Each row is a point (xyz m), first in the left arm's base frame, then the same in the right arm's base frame.
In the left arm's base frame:
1: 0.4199 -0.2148 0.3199
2: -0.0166 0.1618 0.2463
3: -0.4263 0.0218 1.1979
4: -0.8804 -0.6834 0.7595
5: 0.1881 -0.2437 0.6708
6: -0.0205 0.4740 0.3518
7: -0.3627 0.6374 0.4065
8: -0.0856 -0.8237 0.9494
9: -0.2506 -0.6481 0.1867
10: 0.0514 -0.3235 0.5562
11: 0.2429 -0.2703 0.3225
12: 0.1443 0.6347 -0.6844
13: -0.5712 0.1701 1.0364
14: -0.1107 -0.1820 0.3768
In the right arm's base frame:
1: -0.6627 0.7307 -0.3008
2: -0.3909 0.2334 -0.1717
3: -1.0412 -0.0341 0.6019
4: -0.4462 0.4946 1.1138
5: -0.8646 0.5781 0.0364
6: -0.4801 -0.0665 -0.2752
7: -0.3673 -0.3663 -0.0651
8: -0.9868 0.9083 0.6405
9: -0.2343 0.8597 0.3737
10: -0.6999 0.6170 0.1341
11: -0.5826 0.7044 -0.1355
12: 0.3597 0.0994 -0.9028
13: -0.8297 -0.1882 0.5776
14: -0.4646 0.4658 0.1193

